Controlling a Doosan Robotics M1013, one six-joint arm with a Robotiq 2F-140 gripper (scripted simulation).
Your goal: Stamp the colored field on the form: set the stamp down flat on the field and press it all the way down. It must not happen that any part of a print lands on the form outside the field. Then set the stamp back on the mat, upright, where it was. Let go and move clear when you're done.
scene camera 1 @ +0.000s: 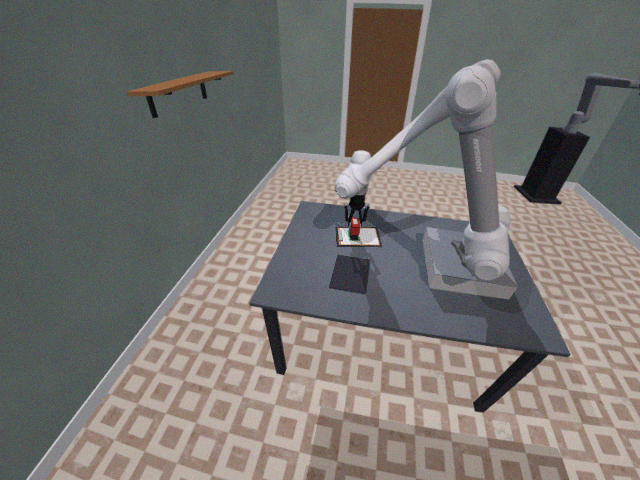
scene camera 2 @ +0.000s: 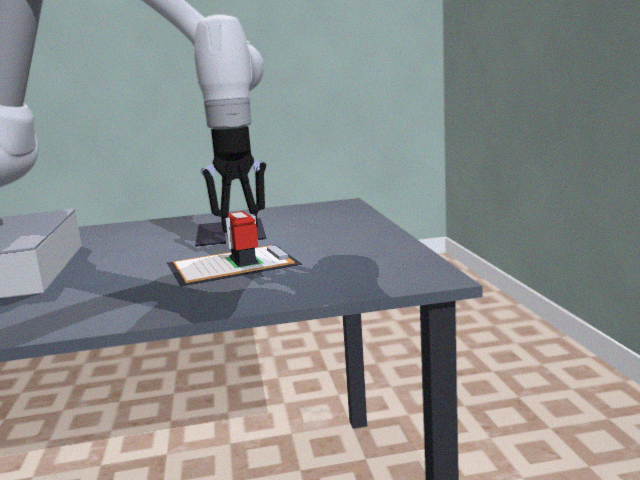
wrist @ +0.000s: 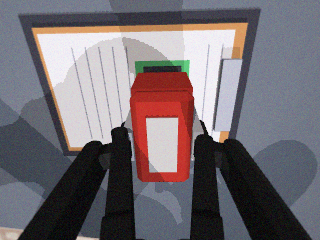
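On a form, [wrist: 86,64] and [scene camera 1: 369,240] are the same spot.
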